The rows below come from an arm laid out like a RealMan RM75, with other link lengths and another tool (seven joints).
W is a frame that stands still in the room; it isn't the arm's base.
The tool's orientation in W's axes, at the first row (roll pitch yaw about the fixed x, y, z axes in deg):
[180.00, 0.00, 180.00]
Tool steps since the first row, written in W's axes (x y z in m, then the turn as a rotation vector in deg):
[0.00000, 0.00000, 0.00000, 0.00, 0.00, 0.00]
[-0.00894, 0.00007, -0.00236, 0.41, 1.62, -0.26]
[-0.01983, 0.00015, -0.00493, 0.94, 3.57, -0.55]
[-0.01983, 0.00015, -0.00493, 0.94, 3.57, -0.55]
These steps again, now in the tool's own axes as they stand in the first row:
[0.00000, 0.00000, 0.00000, 0.00, 0.00, 0.00]
[0.00894, 0.00007, 0.00236, -0.41, 1.62, 0.26]
[0.01983, 0.00015, 0.00493, -0.94, 3.57, 0.55]
[0.01983, 0.00015, 0.00493, -0.94, 3.57, 0.55]

